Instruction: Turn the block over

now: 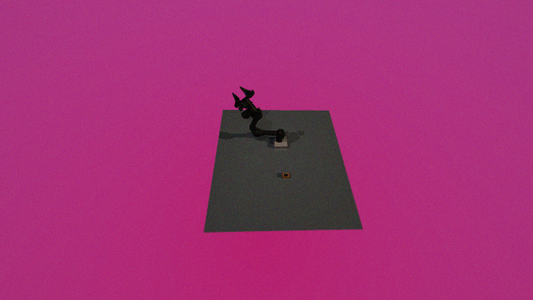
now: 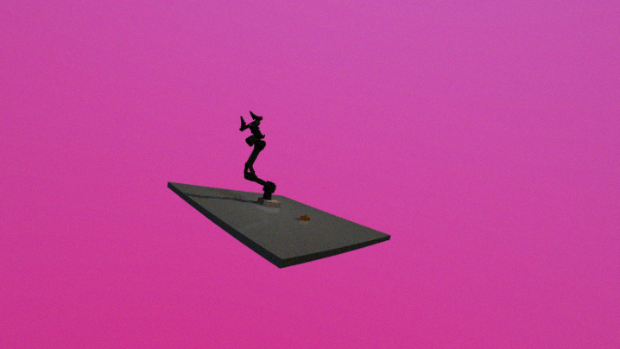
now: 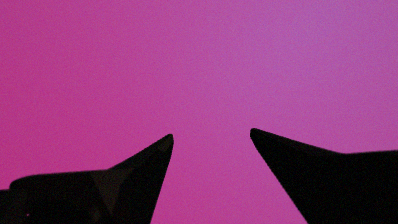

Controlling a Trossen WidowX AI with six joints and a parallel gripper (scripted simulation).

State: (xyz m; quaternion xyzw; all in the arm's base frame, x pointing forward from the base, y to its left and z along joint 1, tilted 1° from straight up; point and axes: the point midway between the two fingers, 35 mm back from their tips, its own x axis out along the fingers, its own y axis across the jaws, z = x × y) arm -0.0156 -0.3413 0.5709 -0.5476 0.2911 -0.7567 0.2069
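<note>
Now: gripper tip 610 mm above the orange block, 430 mm short of it and 420 mm to the right of it.
</note>
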